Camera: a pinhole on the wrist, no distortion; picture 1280 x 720 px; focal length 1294.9 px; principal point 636.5 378.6 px. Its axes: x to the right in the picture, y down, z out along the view. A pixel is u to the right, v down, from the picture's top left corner.
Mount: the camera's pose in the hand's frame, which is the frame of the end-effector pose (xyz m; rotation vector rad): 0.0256 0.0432 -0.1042 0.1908 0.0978 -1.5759
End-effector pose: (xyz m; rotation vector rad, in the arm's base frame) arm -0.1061 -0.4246 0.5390 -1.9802 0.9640 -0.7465
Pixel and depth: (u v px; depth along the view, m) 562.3 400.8 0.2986
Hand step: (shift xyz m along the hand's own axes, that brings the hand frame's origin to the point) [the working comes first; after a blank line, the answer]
In the camera's frame: -0.0171 0.0051 0.2986

0.0130 0.0056 0.1923
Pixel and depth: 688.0 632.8 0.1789
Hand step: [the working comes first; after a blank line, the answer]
In the camera's frame: 0.0071 0.0351 0.1789

0.0499 0.0031 0.0721
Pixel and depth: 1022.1 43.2 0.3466
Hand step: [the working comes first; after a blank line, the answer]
In the camera's frame: 0.1032 -0.0898 0.3466

-0.0852 -0.1200 0.2119
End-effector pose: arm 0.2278 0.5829 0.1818 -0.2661 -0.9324 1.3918
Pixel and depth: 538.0 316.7 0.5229
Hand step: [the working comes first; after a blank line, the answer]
In the camera's frame: -0.0398 -0.0250 0.5229

-0.0304 -0.0125 0.4148
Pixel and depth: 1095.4 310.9 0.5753
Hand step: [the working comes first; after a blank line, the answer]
In the camera's frame: 0.2039 -0.0301 0.5753

-0.0398 -0.2615 0.4215
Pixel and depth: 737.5 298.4 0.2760
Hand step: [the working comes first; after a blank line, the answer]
In the camera's frame: 0.0215 -0.0171 0.2760

-0.0081 -0.0279 0.1618
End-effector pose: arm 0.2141 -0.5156 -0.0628 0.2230 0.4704 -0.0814
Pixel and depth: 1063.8 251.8 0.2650
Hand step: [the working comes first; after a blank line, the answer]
In the camera's frame: 0.0874 -0.0259 0.2650

-0.0166 -0.0906 0.1384
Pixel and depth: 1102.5 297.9 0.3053
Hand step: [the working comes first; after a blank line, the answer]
In the camera's frame: 0.1099 -0.0190 0.3053

-0.0122 -0.1201 0.1743
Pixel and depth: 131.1 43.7 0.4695
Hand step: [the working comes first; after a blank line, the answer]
In the camera's frame: -0.1832 -0.1214 0.4695

-0.1227 0.1398 0.3831
